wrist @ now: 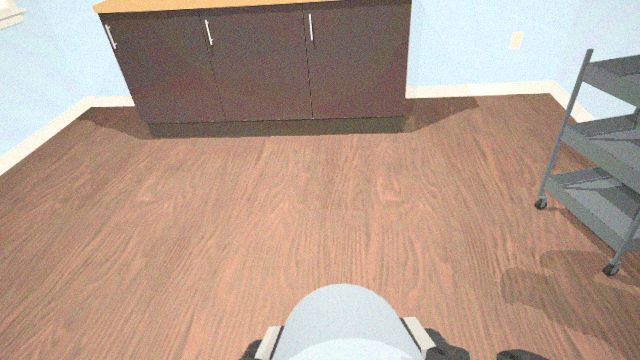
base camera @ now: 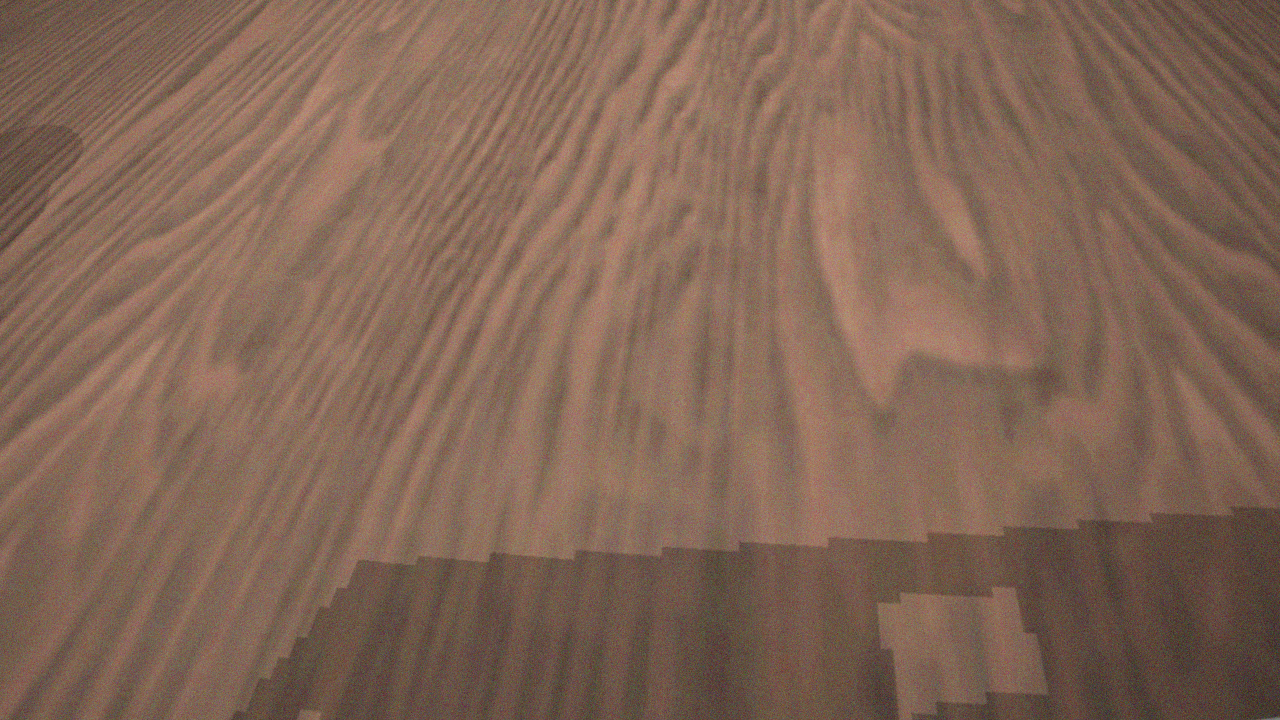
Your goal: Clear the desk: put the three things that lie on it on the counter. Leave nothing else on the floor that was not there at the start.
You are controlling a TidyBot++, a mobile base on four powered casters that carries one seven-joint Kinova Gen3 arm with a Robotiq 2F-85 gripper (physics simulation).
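Frame: origin at the arm's base, x ahead, y left, z up, level; metres.
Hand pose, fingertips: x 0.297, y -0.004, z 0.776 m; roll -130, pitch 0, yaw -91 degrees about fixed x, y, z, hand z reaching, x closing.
Observation:
After its pixels a point has its place.
My gripper (wrist: 347, 342) {x 0.297, y -0.004, z 0.776 m} is at the bottom of the wrist view, shut on a pale grey-blue rounded thing (wrist: 344, 310) {x 0.285, y -0.004, z 0.818 m}, with one light finger pad against each side. The thing's lower part is cut off by the view's edge. The counter (wrist: 260, 65) {x 2.545, y 0.331, z 0.130 m} stands against the far wall in the wrist view, with a light wooden top, dark brown doors and thin handles; a thin strip of its top shows. My gripper is well short of the counter, above the floor. The desk and the other things of the task do not show in either view.
A grey three-tier cart (wrist: 564, 120) {x 1.634, y -1.029, z 0.089 m} on casters stands at the right in the wrist view. Pale blue walls with white skirting close off the back and left. The base camera shows wooden floor (base camera: 626, 313) {x 0.454, y 0.033, z -0.397 m} with dark shadows along the bottom.

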